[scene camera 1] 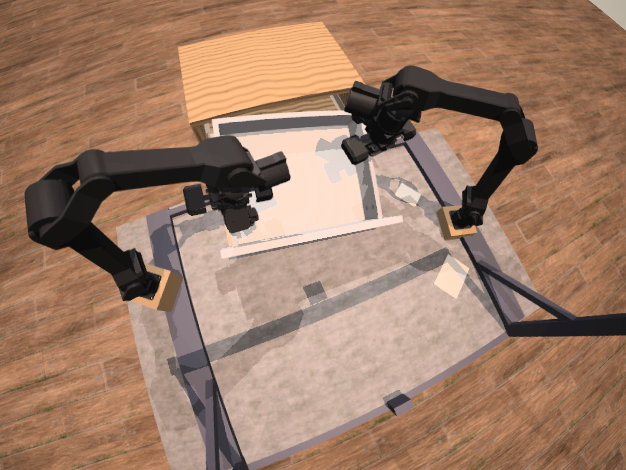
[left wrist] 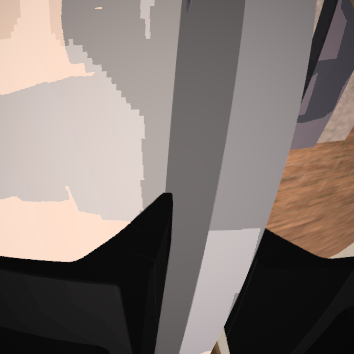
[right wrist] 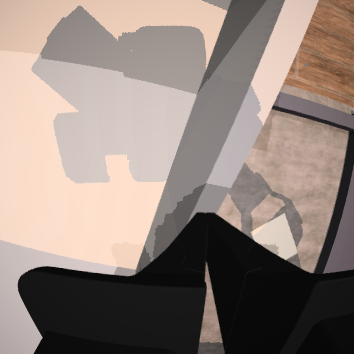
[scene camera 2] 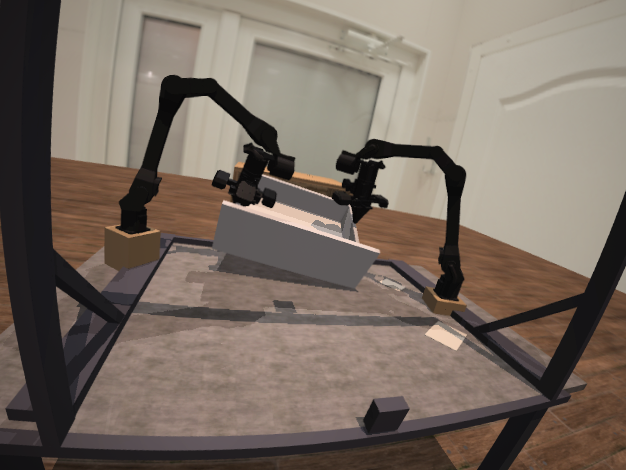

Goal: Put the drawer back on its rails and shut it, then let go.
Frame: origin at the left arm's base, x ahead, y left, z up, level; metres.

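Where they show: left gripper, fingertip midpoint: point(left wrist: 185, 202); right gripper, fingertip midpoint: point(scene camera 1: 370, 154) point(right wrist: 204, 220) point(scene camera 2: 354, 223); left arm's base, link origin: point(scene camera 1: 146, 284) point(scene camera 2: 133, 229); right arm's base, link origin: point(scene camera 1: 460, 219) point(scene camera 2: 445, 295).
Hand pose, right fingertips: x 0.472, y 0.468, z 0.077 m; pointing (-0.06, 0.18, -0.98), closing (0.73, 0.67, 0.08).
Each offset is from my right fingertips to the top centre of the thing. "*": to the spot under its first point. Level surfaces: height alone.
The white drawer point(scene camera 1: 311, 186) point(scene camera 2: 288, 247) sits in front of the wooden cabinet @(0.154 m left, 0.332 m back, 0.104 m up) point(scene camera 1: 264, 65) point(scene camera 2: 311, 178), out of its opening and tilted. Its left side is raised and its right front corner is low over the table. My left gripper point(scene camera 1: 238, 224) point(scene camera 2: 248, 198) point(left wrist: 185, 202) is shut on the drawer's left side wall point(left wrist: 218, 105), near the front panel. My right gripper point(scene camera 1: 355, 149) point(scene camera 2: 360, 214) point(right wrist: 204, 220) is shut and empty. It hangs just above the drawer's right side wall point(right wrist: 211, 123), with its fingertips touching each other.
The grey table mat @(0.178 m down) point(scene camera 1: 358, 326) lies inside a dark frame point(scene camera 1: 190, 326). A small dark block @(0.605 m right, 0.225 m ahead, 0.121 m down) point(scene camera 1: 400, 402) point(scene camera 2: 386, 412) sits at the front rail. A pale square patch @(* 0.223 m right, 0.349 m ahead, 0.176 m down) point(scene camera 1: 451, 276) point(scene camera 2: 446, 335) lies at the right. The arm bases stand on wooden blocks @(* 0.466 m right, 0.422 m back, 0.080 m down) point(scene camera 1: 164, 289) @(* 0.076 m right, 0.316 m ahead, 0.135 m down) point(scene camera 1: 451, 226).
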